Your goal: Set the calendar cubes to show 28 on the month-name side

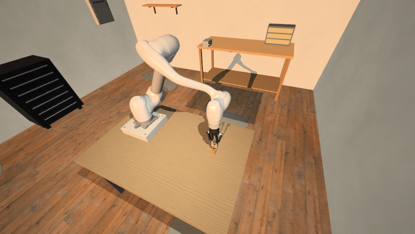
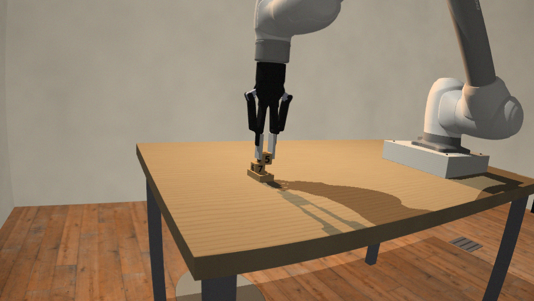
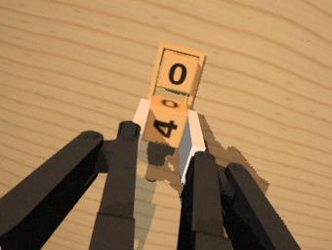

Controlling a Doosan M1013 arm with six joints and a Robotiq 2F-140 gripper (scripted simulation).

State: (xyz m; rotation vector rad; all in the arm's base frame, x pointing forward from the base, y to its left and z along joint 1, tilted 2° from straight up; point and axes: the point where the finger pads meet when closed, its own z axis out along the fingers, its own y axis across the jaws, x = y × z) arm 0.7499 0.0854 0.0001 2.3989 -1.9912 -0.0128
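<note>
Now: hand 80 mm above the wooden calendar tray and 20 mm to the left of it.
</note>
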